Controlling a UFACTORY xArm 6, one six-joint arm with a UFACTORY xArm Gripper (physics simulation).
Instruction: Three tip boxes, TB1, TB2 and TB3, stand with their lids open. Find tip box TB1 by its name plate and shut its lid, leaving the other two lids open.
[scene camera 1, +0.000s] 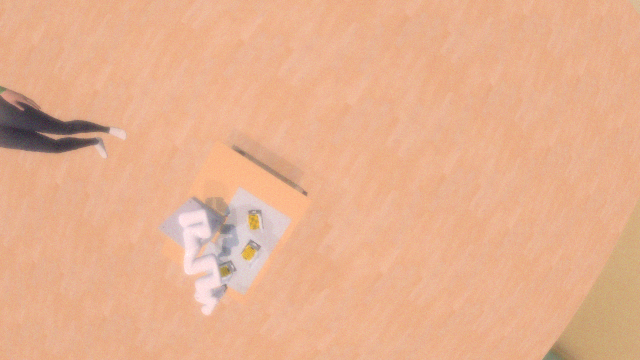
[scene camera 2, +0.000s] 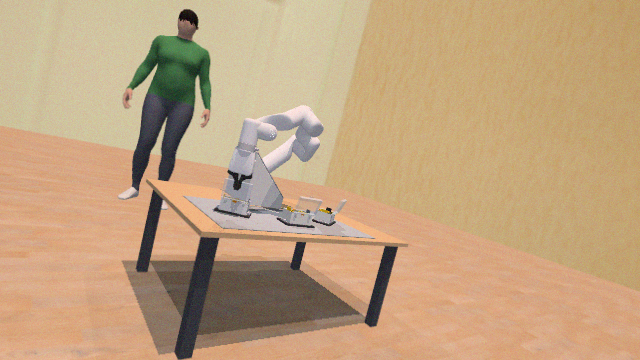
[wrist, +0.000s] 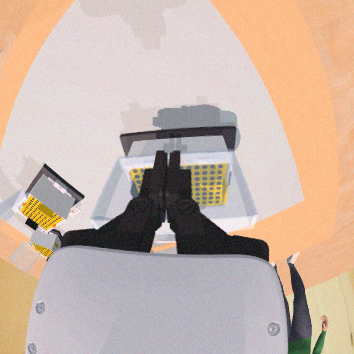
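Where they show: gripper, between the fingertips: (scene camera 1: 225, 284) (scene camera 2: 236, 189) (wrist: 168, 166); arm's base, origin of its link: (scene camera 2: 261, 169).
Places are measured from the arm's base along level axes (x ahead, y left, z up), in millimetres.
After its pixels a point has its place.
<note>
Three tip boxes with yellow racks stand lid-open on the grey mat; their name plates are too small to read, so I cannot tell which is TB1. The nearest tip box (scene camera 1: 226, 270) (scene camera 2: 234, 206) {x 397, y -234, z -155 mm} (wrist: 212, 192) {x 402, y -276, z -65 mm} has its clear lid raised. The middle tip box (scene camera 1: 250, 251) {x 418, y 92, z -134 mm} (scene camera 2: 298, 217) (wrist: 42, 212) {x 425, y 15, z -117 mm} and the far tip box (scene camera 1: 254, 220) (scene camera 2: 325, 216) {x 342, y 277, z -150 mm} (wrist: 44, 243) {x 320, y 255, z -141 mm} also have raised lids. My gripper (scene camera 2: 237, 187) {x 431, y -255, z -75 mm} (wrist: 168, 166) {x 431, y -255, z -75 mm} is shut and empty. Its fingers overlap the nearest box and its lid in the wrist view; contact cannot be told.
The grey mat (scene camera 1: 272, 230) {x 446, y 326, z -191 mm} (scene camera 2: 250, 223) {x 521, y -192, z -191 mm} (wrist: 125, 75) {x 497, y -227, z -191 mm} lies on the wooden table (scene camera 1: 215, 165) {x -243, y 427, z -194 mm} (scene camera 2: 167, 190) {x 59, y -472, z -194 mm} (wrist: 315, 125) {x 317, y -439, z -194 mm}. My white arm (scene camera 1: 192, 260) {x 189, y 135, z 366 mm} (scene camera 2: 300, 117) {x 369, y -14, z 304 mm} reaches over from its base side. A person in green (scene camera 2: 175, 70) (wrist: 300, 345) stands beyond the table.
</note>
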